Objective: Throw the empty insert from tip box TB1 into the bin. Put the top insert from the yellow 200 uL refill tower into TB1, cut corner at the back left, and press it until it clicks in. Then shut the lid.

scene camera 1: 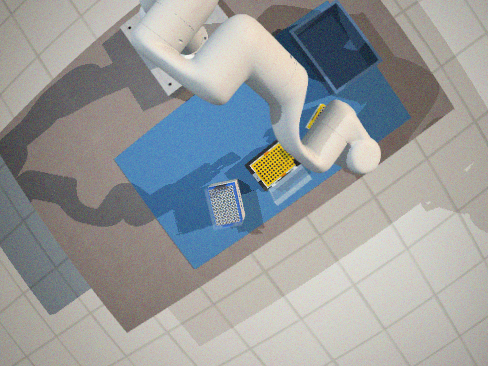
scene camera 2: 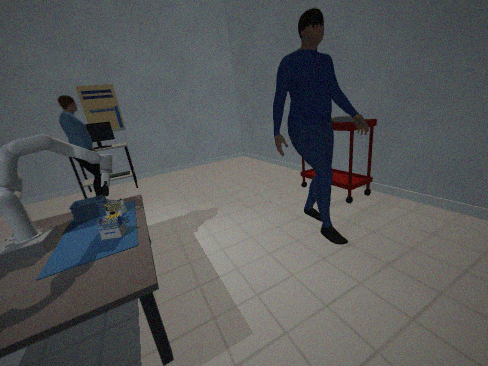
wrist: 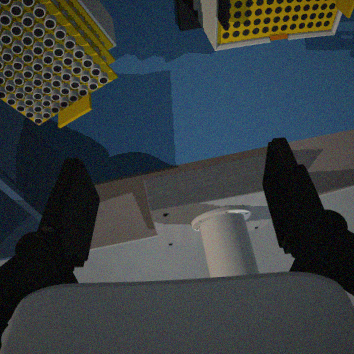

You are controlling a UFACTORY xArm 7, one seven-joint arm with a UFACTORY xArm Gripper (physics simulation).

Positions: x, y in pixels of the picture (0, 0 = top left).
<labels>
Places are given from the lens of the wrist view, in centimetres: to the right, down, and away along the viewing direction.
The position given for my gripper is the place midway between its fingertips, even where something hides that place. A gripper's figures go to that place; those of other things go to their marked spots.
my gripper (wrist: 175, 169): 0, 0, 13
dark blue bin (wrist: 37, 165): -16, -1, 31
tip box TB1 (wrist: 208, 22): 3, -13, 22
The marked spots on the tip box TB1 and the dark blue bin are 24 cm apart.
</labels>
